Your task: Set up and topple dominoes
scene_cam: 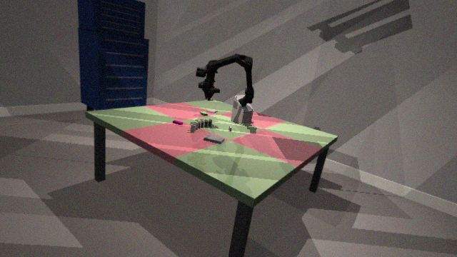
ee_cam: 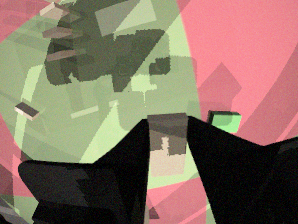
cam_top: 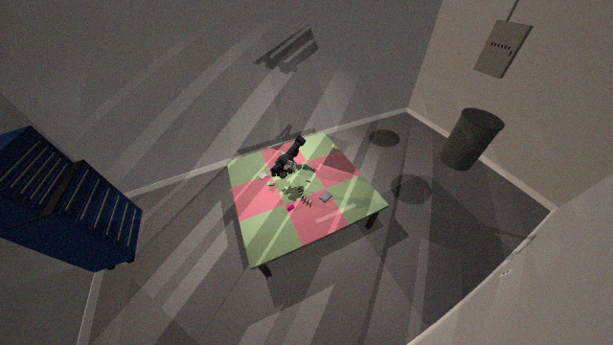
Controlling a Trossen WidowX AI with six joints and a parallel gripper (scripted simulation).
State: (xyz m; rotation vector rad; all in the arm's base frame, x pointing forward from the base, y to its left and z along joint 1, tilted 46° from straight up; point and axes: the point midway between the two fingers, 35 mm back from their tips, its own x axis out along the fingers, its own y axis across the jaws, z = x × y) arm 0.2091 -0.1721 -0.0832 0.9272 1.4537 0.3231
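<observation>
Now: the green piece 14 cm below my gripper tip, 13 cm behind it and 10 cm to the right of it. From my gripper tip the other things lie so: flat grey slab (31 cm ahead, 28 cm to the left, 15 cm below); pale flat piece (28 cm behind, 15 cm below, 12 cm to the right); magenta block (24 cm ahead, 15 cm below, 6 cm to the right).
</observation>
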